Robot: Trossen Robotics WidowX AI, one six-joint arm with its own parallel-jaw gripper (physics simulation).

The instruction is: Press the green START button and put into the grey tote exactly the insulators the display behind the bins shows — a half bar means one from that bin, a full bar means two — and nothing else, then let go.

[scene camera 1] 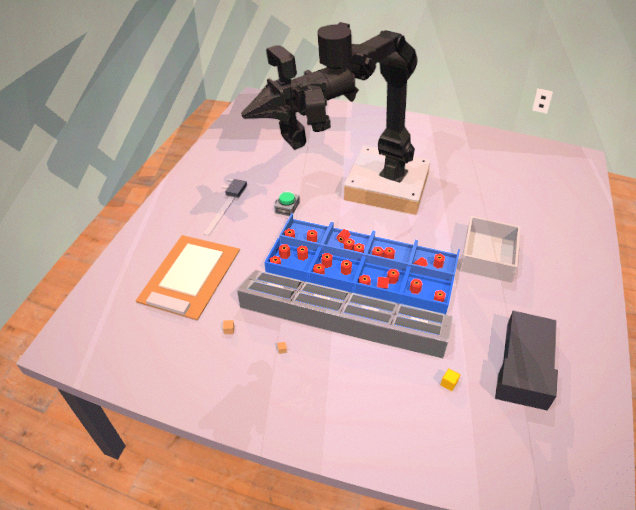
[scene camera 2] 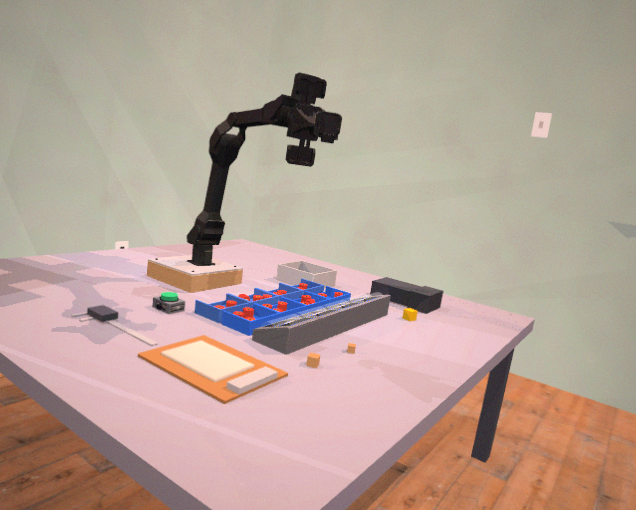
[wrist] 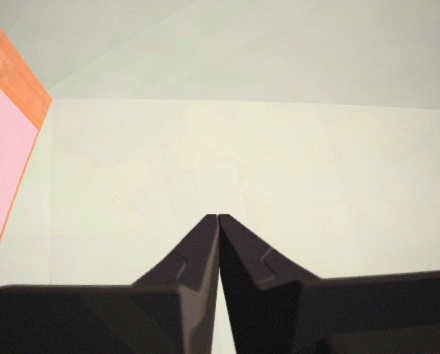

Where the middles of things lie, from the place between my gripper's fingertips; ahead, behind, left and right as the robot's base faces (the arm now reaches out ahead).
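With the small tool point(scene camera 2: 102, 313) as the reference, my hand is a good way past it, well above it and far to the left of it. The grey tote point(scene camera 1: 491, 248) is 38 cm behind my hand, 42 cm to the left of it and 45 cm below it. As for the dark box point(scene camera 1: 528, 377), I see it far below my hand, far to the left of it and a fair way behind it.
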